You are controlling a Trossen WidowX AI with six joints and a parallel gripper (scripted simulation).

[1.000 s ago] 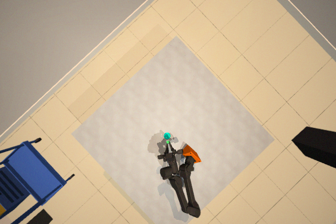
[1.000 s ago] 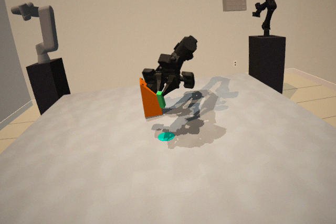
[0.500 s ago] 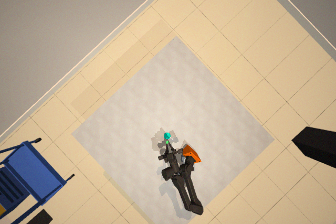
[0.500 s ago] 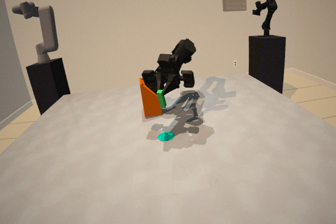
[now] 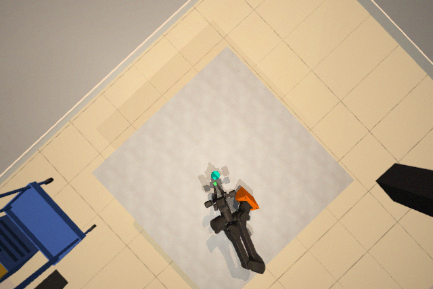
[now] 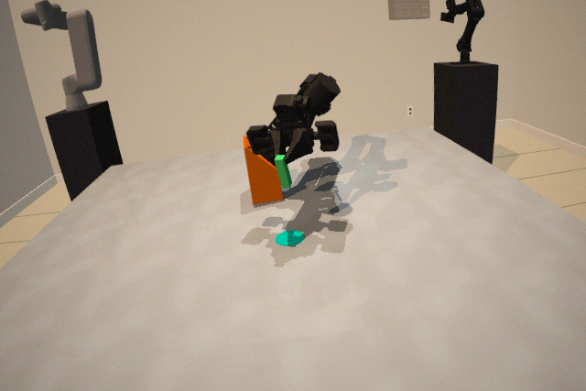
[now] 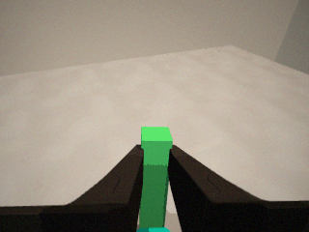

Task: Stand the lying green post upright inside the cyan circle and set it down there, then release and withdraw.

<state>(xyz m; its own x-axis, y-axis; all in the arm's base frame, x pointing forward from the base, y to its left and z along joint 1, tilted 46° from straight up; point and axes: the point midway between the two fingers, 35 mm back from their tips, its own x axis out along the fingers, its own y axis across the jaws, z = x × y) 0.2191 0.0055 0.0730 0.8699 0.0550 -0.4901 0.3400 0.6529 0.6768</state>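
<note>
My gripper tip is now 17 cm above the cyan circle. Also, from my gripper tip: green post (2 cm below).
</note>
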